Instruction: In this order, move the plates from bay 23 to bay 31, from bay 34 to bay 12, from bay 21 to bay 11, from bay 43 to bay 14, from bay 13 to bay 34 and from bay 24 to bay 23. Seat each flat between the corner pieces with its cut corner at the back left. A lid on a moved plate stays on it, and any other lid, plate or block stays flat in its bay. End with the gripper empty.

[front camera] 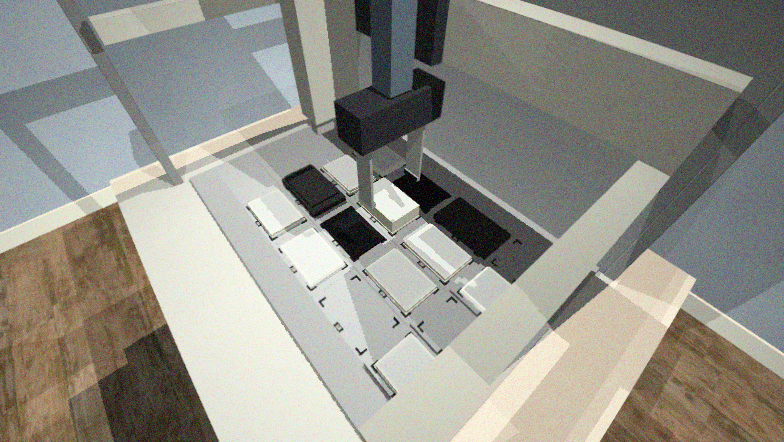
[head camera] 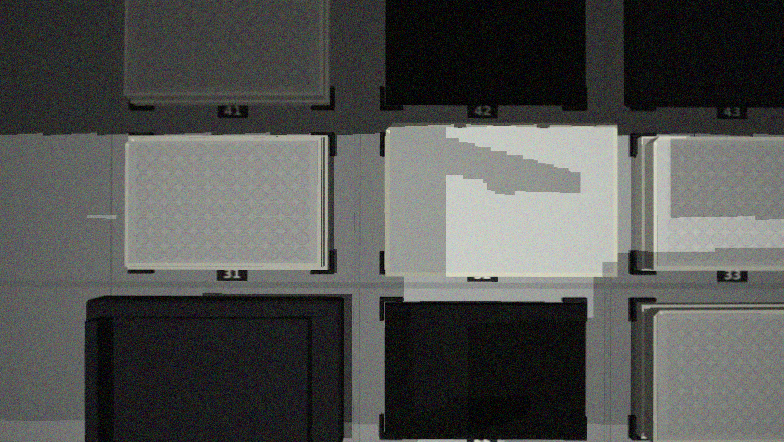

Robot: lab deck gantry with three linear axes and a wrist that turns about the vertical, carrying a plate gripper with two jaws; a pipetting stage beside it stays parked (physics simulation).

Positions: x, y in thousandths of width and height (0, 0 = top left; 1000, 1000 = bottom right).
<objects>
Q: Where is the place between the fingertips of my gripper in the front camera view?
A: At 498, 426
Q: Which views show the pale plate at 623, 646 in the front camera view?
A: The front camera view only.
</objects>
